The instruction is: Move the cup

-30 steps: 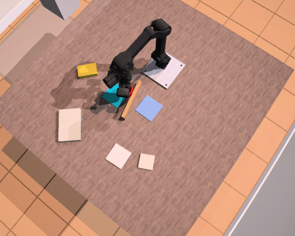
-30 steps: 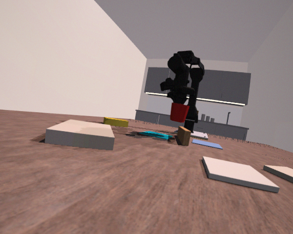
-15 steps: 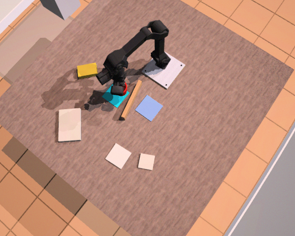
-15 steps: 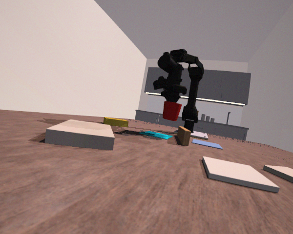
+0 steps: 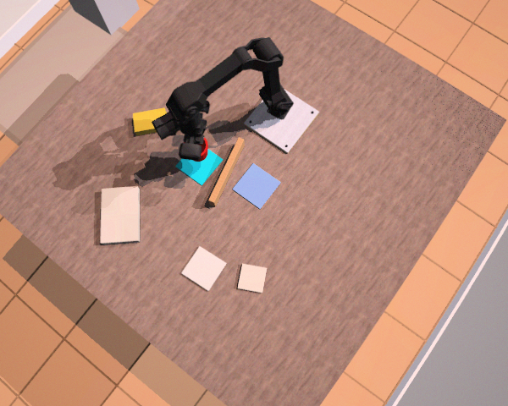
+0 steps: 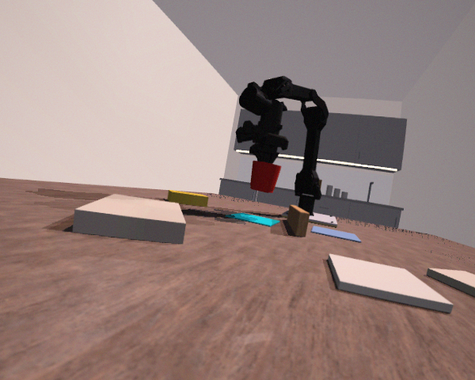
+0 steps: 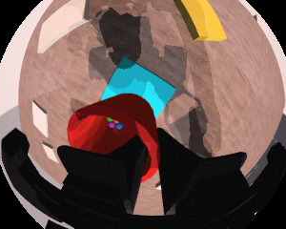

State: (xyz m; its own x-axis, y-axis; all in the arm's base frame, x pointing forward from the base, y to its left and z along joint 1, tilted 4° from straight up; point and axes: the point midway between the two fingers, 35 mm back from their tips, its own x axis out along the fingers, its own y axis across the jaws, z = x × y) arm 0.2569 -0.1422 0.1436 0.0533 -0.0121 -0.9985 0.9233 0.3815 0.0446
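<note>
Right now my gripper tip is 120 mm above the teal pad, 30 mm short of it and 10 mm to the right of it. Also, from my gripper tip: wooden bar: 110 mm to the left, 100 mm below, 20 mm ahead; then yellow block: 210 mm to the right, 90 mm below, 10 mm behind; then red cup: 30 mm ahead, 10 mm to the left.
</note>
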